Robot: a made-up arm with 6 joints. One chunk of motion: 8 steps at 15 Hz.
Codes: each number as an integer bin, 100 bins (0 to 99) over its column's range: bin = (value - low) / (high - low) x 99, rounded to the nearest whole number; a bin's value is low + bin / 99 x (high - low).
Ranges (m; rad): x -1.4..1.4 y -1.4..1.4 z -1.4..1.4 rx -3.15..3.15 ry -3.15..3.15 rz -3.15..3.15
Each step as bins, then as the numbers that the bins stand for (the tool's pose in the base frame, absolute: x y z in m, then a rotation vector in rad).
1 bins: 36 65 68 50 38 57
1 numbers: -0.3818 0.4384 0.5232 0.0318 -0.7318 0.4773
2 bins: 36 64 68 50 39 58
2 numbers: -0.3818 0.4101 0.5232 0.0318 -0.6682 0.5409
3 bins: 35 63 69 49 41 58
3 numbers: -0.4101 0.3818 0.5515 -0.0318 -0.5409 0.5409
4 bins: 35 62 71 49 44 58
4 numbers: -0.4101 0.3535 0.6081 -0.0318 -0.3500 0.5409
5 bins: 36 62 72 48 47 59
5 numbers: -0.3818 0.3535 0.6364 -0.0955 -0.1591 0.6045
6 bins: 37 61 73 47 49 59
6 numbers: -0.3535 0.3253 0.6646 -0.1591 -0.0318 0.6045
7 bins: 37 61 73 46 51 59
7 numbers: -0.3535 0.3253 0.6646 -0.2227 0.0955 0.6045
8 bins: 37 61 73 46 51 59
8 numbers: -0.3535 0.3253 0.6646 -0.2227 0.0955 0.6045
